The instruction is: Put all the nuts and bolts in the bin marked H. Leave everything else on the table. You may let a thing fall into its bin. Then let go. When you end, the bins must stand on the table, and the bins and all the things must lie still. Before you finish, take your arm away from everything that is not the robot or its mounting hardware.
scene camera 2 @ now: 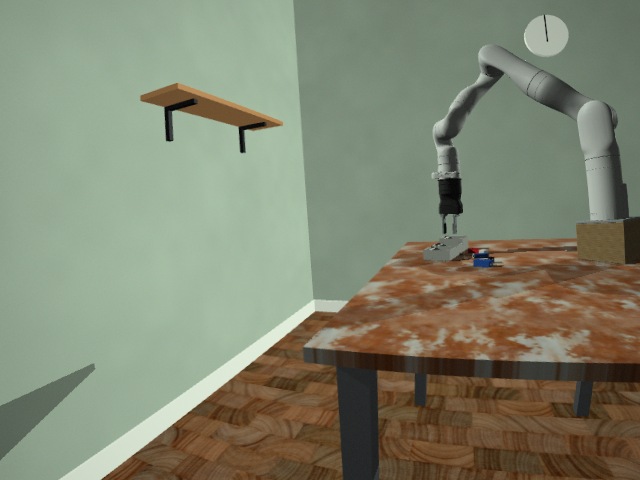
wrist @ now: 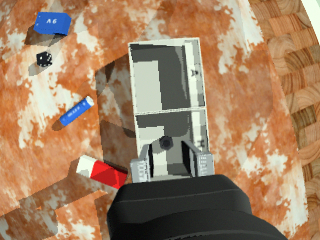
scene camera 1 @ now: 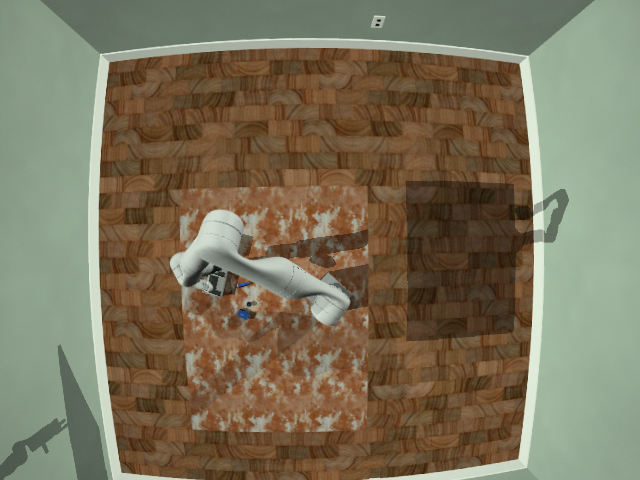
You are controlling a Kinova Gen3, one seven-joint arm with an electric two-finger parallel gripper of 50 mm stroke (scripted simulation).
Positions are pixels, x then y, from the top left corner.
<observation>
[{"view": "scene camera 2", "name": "my gripper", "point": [449,233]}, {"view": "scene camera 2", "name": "grey bin rack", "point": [447,249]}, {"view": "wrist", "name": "my gripper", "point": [167,153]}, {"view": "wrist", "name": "blue box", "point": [45,24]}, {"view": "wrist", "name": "red piece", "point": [102,172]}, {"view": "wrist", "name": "grey bin rack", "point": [158,68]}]
</observation>
